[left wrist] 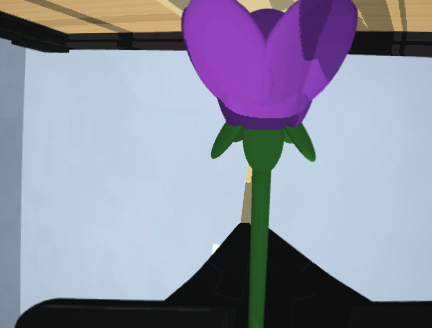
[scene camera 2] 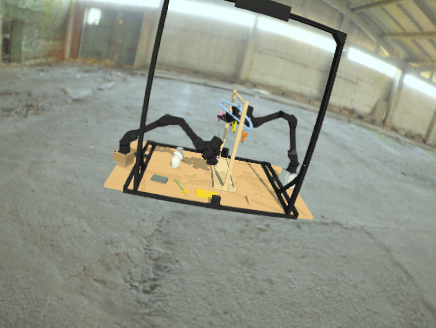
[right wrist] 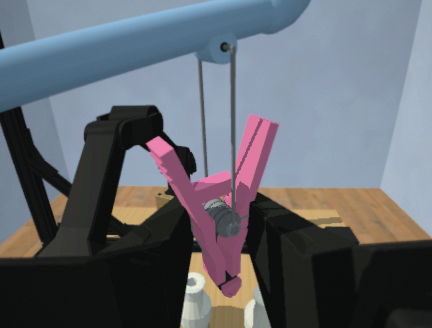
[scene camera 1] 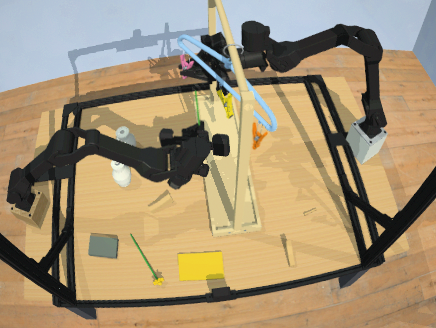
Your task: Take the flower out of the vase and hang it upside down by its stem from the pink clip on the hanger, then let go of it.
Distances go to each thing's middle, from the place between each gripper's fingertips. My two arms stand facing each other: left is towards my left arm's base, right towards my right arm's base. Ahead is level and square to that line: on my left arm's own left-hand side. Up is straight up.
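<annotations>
From my left hand, yellow pad (scene camera 1: 199,266) 9 cm to the left of it, 36 cm behind, 15 cm below. Pink clip (right wrist: 222,261) 3 cm to the left of my left hand, 24 cm above. Purple flower (left wrist: 265,70), my left hand 1 cm to the right of it, 3 cm past it, 3 cm below it.
From my right hand, purple flower 40 mm to the right, 20 mm behind, 190 mm below. Yellow pad 40 mm to the left of my right hand, 360 mm behind, 370 mm below. Pink clip, my right hand 10 mm below it, 20 mm to the left of it.
</annotations>
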